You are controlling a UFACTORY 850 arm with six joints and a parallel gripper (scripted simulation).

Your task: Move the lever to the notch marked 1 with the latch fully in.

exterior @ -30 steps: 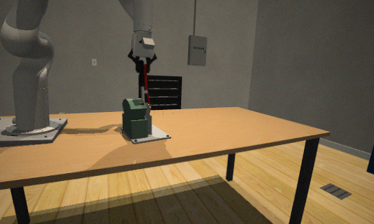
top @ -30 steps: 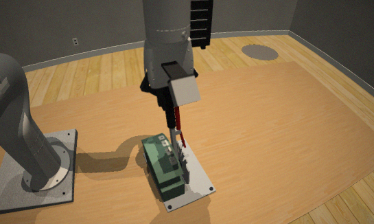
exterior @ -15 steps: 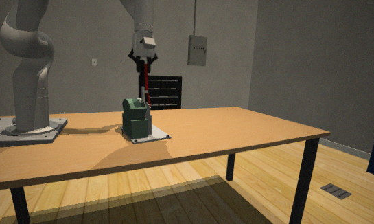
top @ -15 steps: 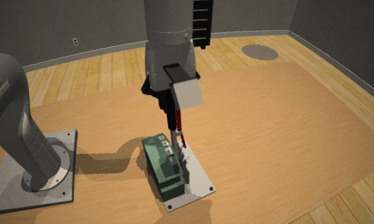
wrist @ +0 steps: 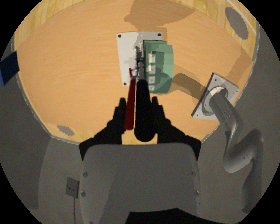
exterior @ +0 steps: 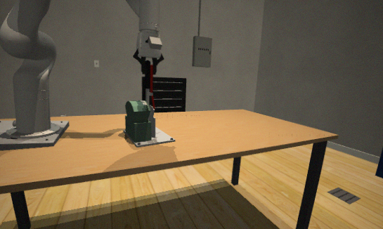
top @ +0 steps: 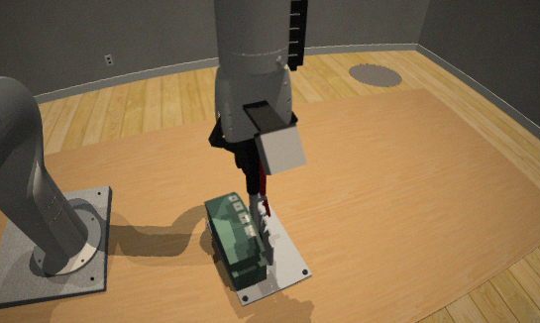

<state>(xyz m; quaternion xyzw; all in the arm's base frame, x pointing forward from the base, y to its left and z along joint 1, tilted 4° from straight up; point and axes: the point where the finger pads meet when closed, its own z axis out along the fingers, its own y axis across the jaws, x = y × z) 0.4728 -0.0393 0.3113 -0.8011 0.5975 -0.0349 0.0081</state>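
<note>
The red bar lies 110 mm below my hand, 10 mm to the left of it and 10 mm ahead of it.
</note>
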